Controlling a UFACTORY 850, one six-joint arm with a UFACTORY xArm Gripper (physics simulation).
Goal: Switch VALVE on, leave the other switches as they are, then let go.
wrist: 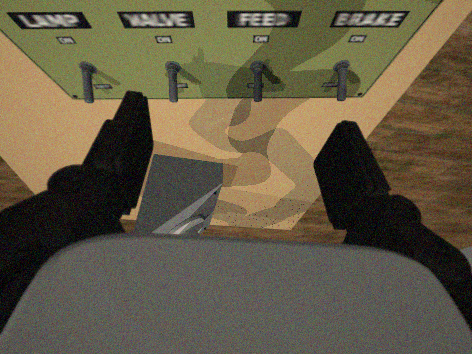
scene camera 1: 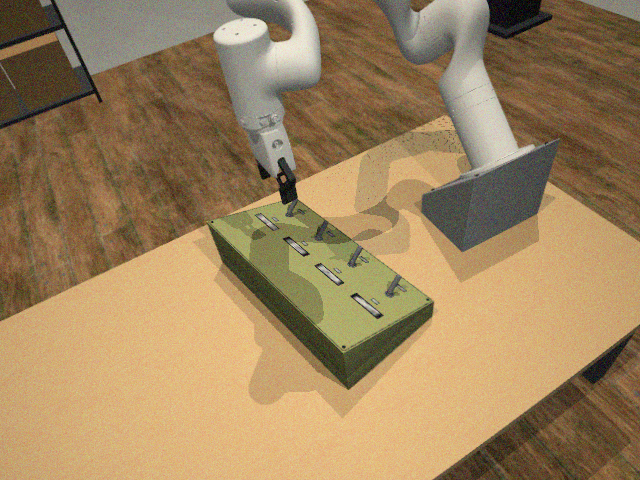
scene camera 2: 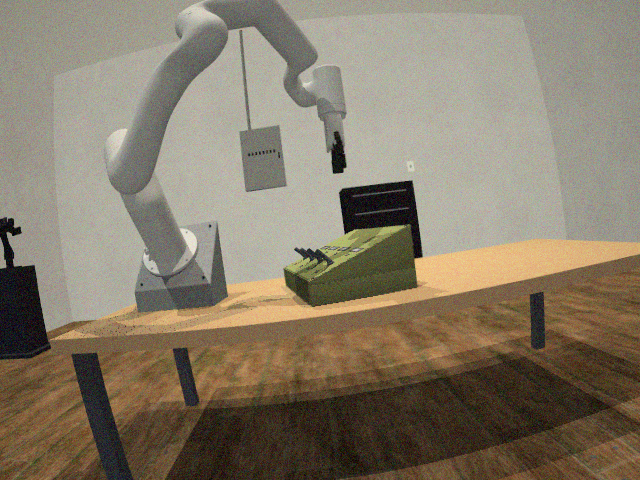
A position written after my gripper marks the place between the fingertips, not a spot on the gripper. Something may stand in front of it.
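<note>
My gripper [scene camera 1: 279, 188] in sight. Scene camera 2: gripper [scene camera 2: 339, 171]. Wrist view: gripper [wrist: 242, 131].
</note>
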